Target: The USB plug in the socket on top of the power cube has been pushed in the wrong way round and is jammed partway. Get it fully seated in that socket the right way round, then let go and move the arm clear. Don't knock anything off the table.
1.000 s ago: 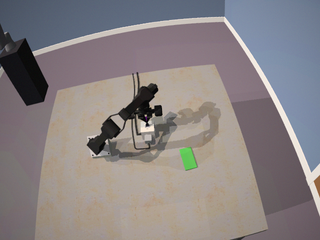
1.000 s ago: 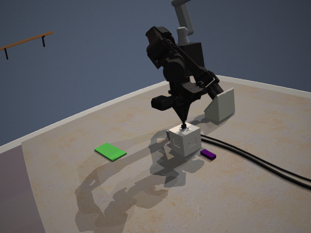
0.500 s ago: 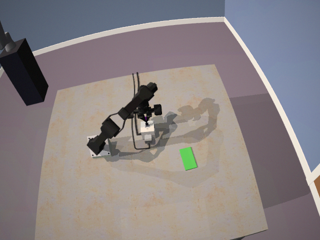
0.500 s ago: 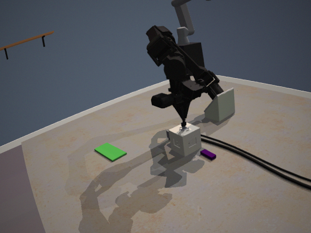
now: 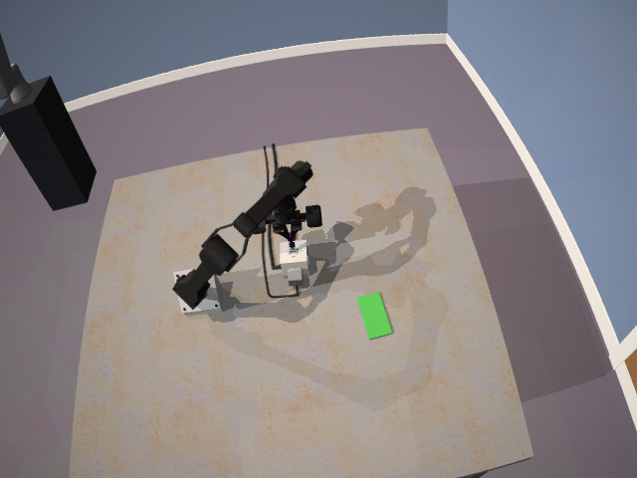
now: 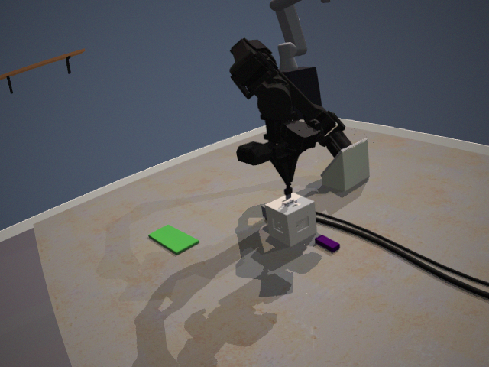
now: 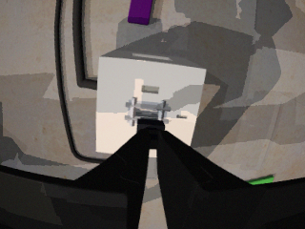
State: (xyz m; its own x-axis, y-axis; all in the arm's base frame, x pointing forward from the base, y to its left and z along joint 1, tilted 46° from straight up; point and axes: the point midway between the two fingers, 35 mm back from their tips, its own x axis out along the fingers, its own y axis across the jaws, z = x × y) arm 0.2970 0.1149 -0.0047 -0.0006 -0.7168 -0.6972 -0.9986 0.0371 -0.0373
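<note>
Now: gripper tip 6 cm above the socket and 1 cm to the left of it. From my gripper tip the other things lie so: purple block 12 cm below, 9 cm to the left, 1 cm behind; then usb plug 2 cm below; then flat green pad 22 cm to the right, 20 cm ahead, 12 cm below.
</note>
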